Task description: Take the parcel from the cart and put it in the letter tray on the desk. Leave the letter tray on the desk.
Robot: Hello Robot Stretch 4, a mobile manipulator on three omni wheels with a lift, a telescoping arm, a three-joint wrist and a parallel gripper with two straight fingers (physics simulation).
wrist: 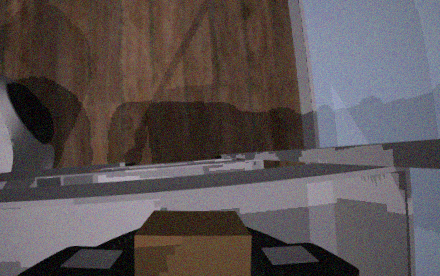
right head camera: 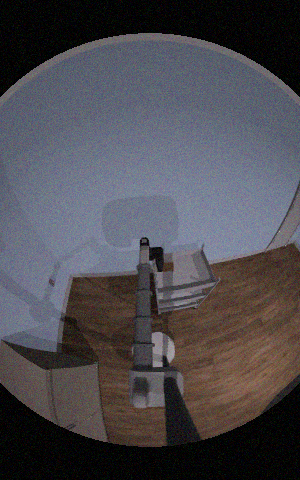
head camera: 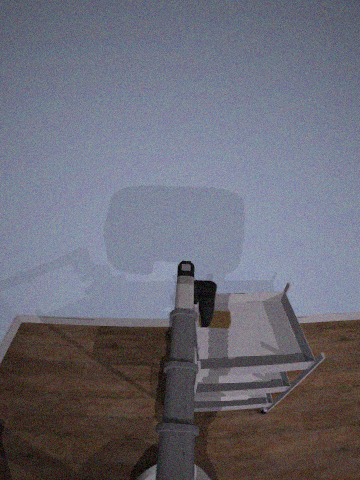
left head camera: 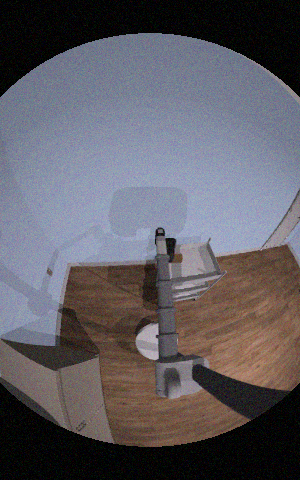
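Seen in the pictures: gripper, fingertip midpoint: (wrist: pixel 194 243); robot's base, link origin: (right head camera: pixel 153 348) (left head camera: pixel 155 339).
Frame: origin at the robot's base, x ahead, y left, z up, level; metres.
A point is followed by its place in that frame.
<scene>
The parcel (head camera: pixel 222 320) @(x 0.627, y -0.160, z 0.687 m) (left head camera: pixel 178 258) @(x 0.627, y -0.166, z 0.683 m) (right head camera: pixel 169 266) @(x 0.630, y -0.166, z 0.687 m) (wrist: pixel 195 255) @(x 0.650, y -0.075, z 0.687 m), a brown box, is at the left end of the top shelf of the white cart (head camera: pixel 255 363) @(x 0.473, y -0.284, z 0.635 m) (left head camera: pixel 197 278) @(x 0.467, y -0.308, z 0.633 m) (right head camera: pixel 185 287) @(x 0.467, y -0.273, z 0.633 m) (wrist: pixel 150 186) @(x 0.629, y -0.045, z 0.680 m). In the wrist view it stands between the two black fingers, which meet its left and right sides. My gripper (head camera: pixel 206 320) @(x 0.649, y -0.088, z 0.635 m) is shut on the parcel, low over the shelf; its fingertips are partly hidden behind the box in the wrist view. The parcel's underside is hidden, so I cannot tell if it touches the shelf. The letter tray does not show in these views.
The cart has raised rims, lower shelves and a slanted handle (head camera: pixel 295 382) @(x 0.451, y -0.492, z 0.491 m) at its right. A pale blue wall (head camera: pixel 180 125) @(x 1.017, y 0.045, z 1.339 m) rises behind it. A beige cabinet-like piece with a dark top (left head camera: pixel 80 390) @(x -0.469, y 0.559, z 0.571 m) (right head camera: pixel 75 390) @(x -0.451, y 0.561, z 0.532 m) stands at the lower left.
</scene>
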